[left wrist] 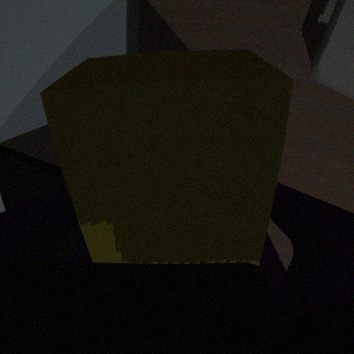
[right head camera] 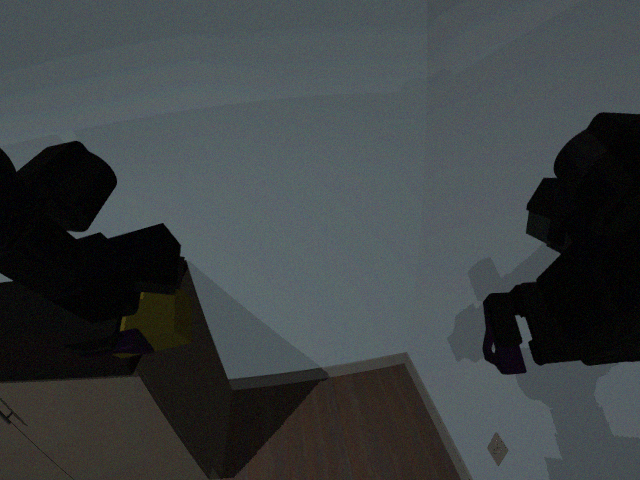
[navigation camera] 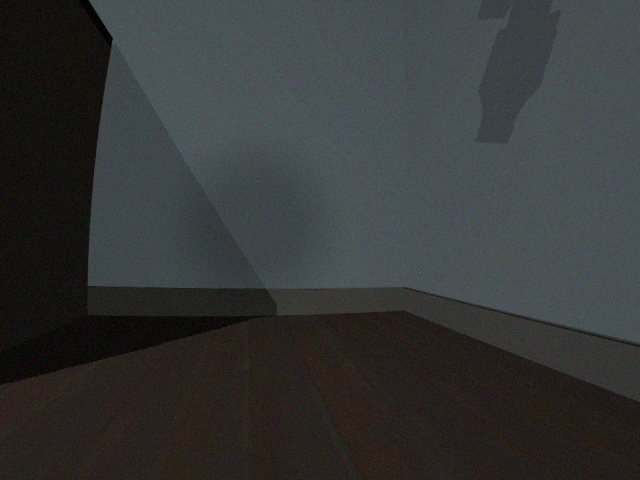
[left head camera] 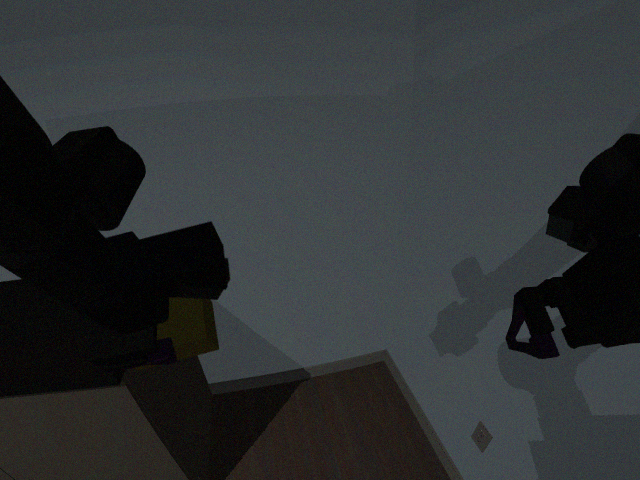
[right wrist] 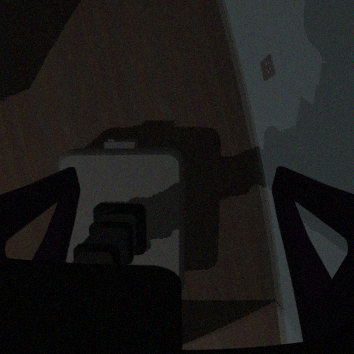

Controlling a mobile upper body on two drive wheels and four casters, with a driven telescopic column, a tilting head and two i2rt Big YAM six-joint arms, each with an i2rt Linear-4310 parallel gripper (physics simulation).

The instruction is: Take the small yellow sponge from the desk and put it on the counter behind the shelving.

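Places are measured from the left arm's base along level axes (x down, y ahead, z right), in millimetres.
Pixels of known places: left gripper, fingertip midpoint: (left wrist: 174, 176) (right head camera: 152, 328) (left head camera: 170, 336); right gripper, fingertip midpoint: (right head camera: 526, 350) (left head camera: 542, 339) (right wrist: 175, 177).
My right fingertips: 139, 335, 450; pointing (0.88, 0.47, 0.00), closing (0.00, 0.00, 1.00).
Ahead of a thing's pixels: the offset from my right fingertips to its top centre, as dx, dy, dz. "*": to the spot under its first point. Level surfaces: height alone.
The yellow sponge {-65, +18, -441} (left head camera: 188, 326) (right head camera: 160, 317) (left wrist: 170, 150) is between the fingers of my left gripper (left head camera: 170, 338) (right head camera: 135, 330) (left wrist: 174, 176), which is shut on it. In both head views it overlaps the end of the counter {dx +306} (left head camera: 41, 356) (right head camera: 41, 356), which has a dark top and a beige front; its height above the top is hard to tell. My right gripper (left head camera: 532, 351) (right head camera: 505, 361) (right wrist: 175, 177) is open and empty, at the right, away from the counter. The left arm hides part of the counter top. The desk and the shelving do not show.
A grey wall (left head camera: 310, 206) (right head camera: 310, 206) (navigation camera: 310, 155) stands ahead and at the right, with an outlet {+758, +272, +316} (left head camera: 481, 436) (right head camera: 497, 448) (right wrist: 268, 67). The counter's dark end panel {* +845, +581, -872} (navigation camera: 46, 180) is at the left. The robot's pale base (right wrist: 135, 175) stands on the wooden floor {dx +1216} (navigation camera: 289, 403).
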